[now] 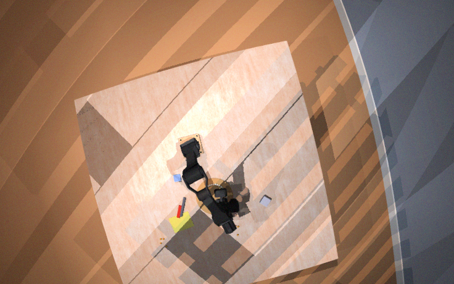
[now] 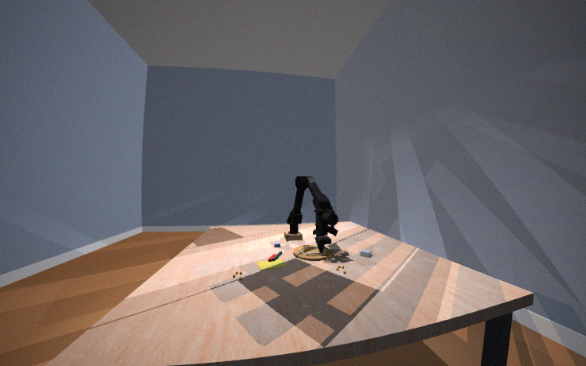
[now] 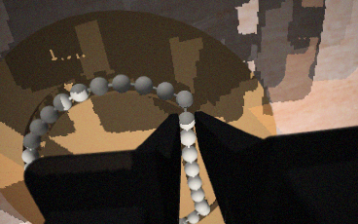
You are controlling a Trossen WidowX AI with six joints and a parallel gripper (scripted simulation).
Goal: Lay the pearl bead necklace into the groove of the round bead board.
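Right now the round bead board is 5 cm behind my gripper tip, 3 cm to the right of it and 1 cm below it. Also, from my gripper tip: grey block 8 cm ahead, 21 cm to the left; yellow note 2 cm ahead, 26 cm to the right, 2 cm below; red marker 5 cm behind, 23 cm to the right, 1 cm below.
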